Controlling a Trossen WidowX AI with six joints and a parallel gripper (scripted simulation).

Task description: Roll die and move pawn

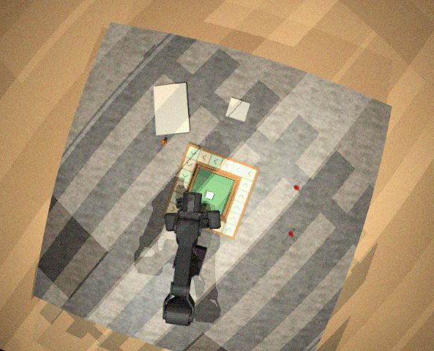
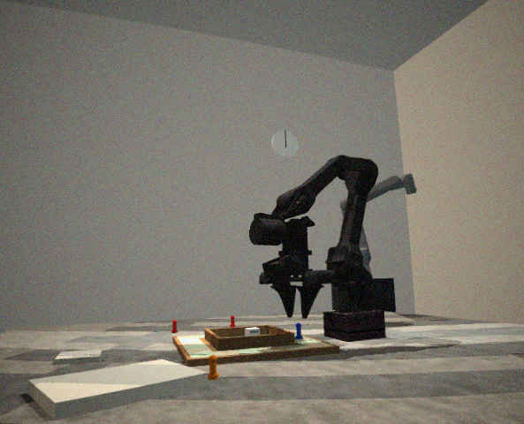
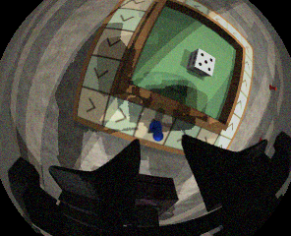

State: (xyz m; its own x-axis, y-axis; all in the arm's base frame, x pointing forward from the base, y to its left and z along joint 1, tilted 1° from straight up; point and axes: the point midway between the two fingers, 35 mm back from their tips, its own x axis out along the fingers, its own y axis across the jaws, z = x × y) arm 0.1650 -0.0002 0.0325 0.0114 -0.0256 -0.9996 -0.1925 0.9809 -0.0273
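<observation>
Right now the blue pawn is 3 cm below my gripper tip. From my gripper tip the other things lie so: orange pawn (27 cm ahead, 16 cm to the left, 4 cm below); then white die (9 cm ahead, 4 cm to the right, 3 cm below); then green dice tray (10 cm ahead, 5 cm to the right, 5 cm below).
</observation>
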